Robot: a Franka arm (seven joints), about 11 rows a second.
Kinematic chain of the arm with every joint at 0, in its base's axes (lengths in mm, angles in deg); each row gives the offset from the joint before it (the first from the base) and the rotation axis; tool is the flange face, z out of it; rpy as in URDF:
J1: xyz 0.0 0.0 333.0 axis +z
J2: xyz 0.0 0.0 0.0 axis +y
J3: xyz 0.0 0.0 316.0 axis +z
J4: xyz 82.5 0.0 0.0 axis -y
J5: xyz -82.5 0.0 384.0 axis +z
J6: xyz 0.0 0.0 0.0 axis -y
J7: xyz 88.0 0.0 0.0 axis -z
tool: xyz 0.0 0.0 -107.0 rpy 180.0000 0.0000 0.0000
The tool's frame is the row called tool.
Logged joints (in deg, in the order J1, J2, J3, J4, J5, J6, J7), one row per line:
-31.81 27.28 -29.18 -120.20 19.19 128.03 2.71
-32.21 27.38 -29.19 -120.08 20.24 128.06 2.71
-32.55 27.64 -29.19 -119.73 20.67 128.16 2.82
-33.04 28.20 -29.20 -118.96 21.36 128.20 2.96
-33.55 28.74 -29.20 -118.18 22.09 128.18 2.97
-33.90 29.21 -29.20 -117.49 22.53 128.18 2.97
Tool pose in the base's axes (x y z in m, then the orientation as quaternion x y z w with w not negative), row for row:
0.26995 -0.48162 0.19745 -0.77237 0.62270 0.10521 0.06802
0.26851 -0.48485 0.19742 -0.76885 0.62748 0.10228 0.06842
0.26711 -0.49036 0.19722 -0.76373 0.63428 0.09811 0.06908
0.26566 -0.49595 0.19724 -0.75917 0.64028 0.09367 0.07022
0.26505 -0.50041 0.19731 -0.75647 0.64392 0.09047 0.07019
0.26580 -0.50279 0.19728 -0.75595 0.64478 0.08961 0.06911
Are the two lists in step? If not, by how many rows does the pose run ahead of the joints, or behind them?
The pose runs 1 row ahead of the joints: the pose in row i belongs to the joints in row i + 1.
